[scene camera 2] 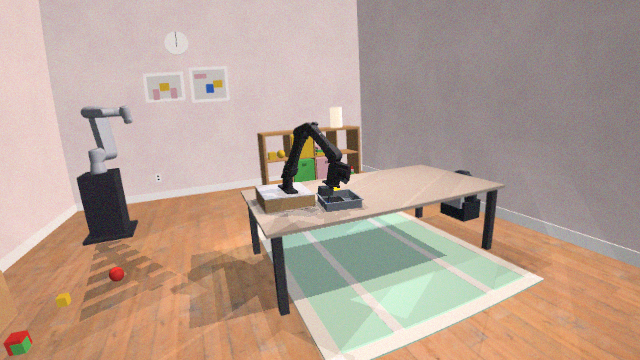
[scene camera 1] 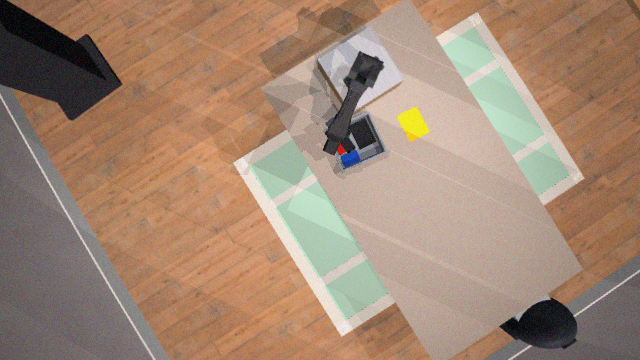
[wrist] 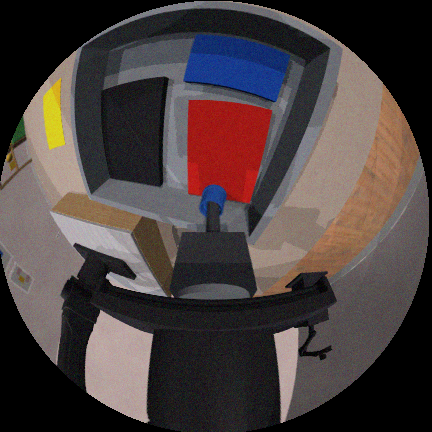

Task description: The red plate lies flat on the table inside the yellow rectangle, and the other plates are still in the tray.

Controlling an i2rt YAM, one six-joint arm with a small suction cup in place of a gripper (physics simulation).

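Where they show: hand, tool point: [scene camera 2: 327, 206] [wrist: 212, 194]; arm's base, link origin: [scene camera 2: 287, 189] [wrist: 100, 258].
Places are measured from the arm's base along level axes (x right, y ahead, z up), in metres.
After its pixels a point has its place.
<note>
The red plate [scene camera 1: 341, 148] @[x 0.289, y 0.226, z -0.066 m] [wrist: 229, 144] @[x 0.277, y 0.209, z -0.066 m] lies flat in the grey tray [scene camera 1: 378, 139] @[x 0.116, y 0.299, z -0.047 m] [scene camera 2: 340, 205] @[x 0.326, y 0.194, z -0.053 m] [wrist: 86, 120] @[x 0.109, y 0.266, z -0.049 m], next to a blue plate [scene camera 1: 350, 158] @[x 0.282, y 0.294, z -0.067 m] [wrist: 238, 66] @[x 0.282, y 0.289, z -0.067 m] and a black plate [scene camera 1: 363, 133] @[x 0.154, y 0.229, z -0.067 m] [wrist: 135, 128] @[x 0.174, y 0.233, z -0.067 m]. My suction cup [wrist: 212, 197] [scene camera 2: 328, 193] is lowered into the tray and presses on the near edge of the red plate. In the overhead view the arm covers most of the red plate. The yellow rectangle [scene camera 1: 413, 123] @[x -0.090, y 0.336, z -0.079 m] [wrist: 53, 116] @[x -0.070, y 0.333, z -0.079 m] lies on the table beside the tray, with nothing on it.
The arm stands on a wooden block with a white top [scene camera 1: 380, 76] @[x -0.060, y 0.056, z 0.000 m] [scene camera 2: 286, 201] @[x 0.148, y -0.063, z -0.028 m] [wrist: 149, 245] @[x 0.155, y 0.054, z -0.039 m] right behind the tray. The tray's walls rise around the plates. The table edge [scene camera 1: 313, 188] runs close to the tray's outer side.
</note>
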